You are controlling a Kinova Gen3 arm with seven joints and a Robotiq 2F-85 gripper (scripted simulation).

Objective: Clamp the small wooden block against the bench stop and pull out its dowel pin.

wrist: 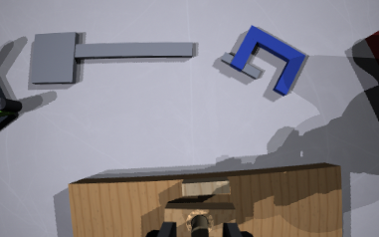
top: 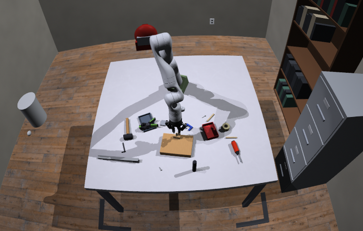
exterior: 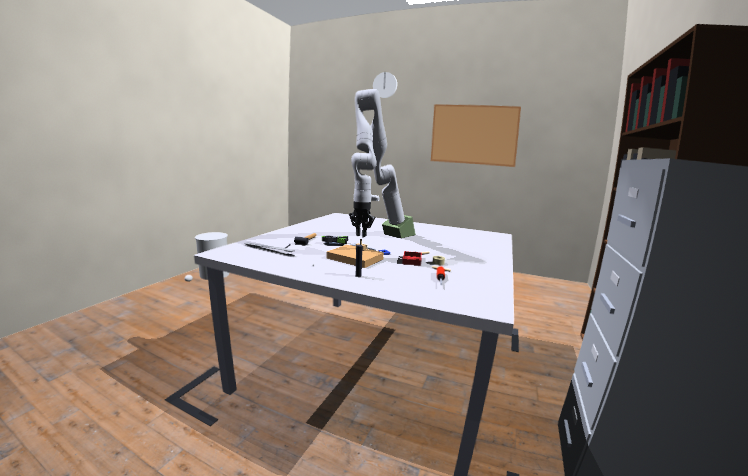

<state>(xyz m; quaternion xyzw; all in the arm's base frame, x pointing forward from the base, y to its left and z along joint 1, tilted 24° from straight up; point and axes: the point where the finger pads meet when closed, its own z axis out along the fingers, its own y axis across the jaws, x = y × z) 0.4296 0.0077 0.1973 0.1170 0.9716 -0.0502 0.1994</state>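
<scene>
The round dowel pin is 5 cm below my hand. Also, from my hand: grey t-shaped tool 14 cm behind, 5 cm to the right, 10 cm below; wooden bench board 5 cm ahead, 8 cm below; wooden block 7 cm below.
</scene>
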